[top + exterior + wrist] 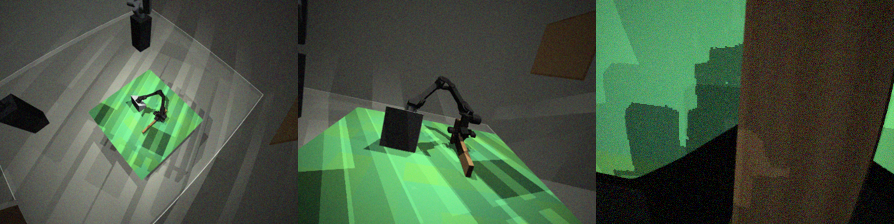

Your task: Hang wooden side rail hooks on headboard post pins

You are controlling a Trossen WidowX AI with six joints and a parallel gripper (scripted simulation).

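Now: gripper tip 12 cm to the right of the headboard post and 4 cm below it.
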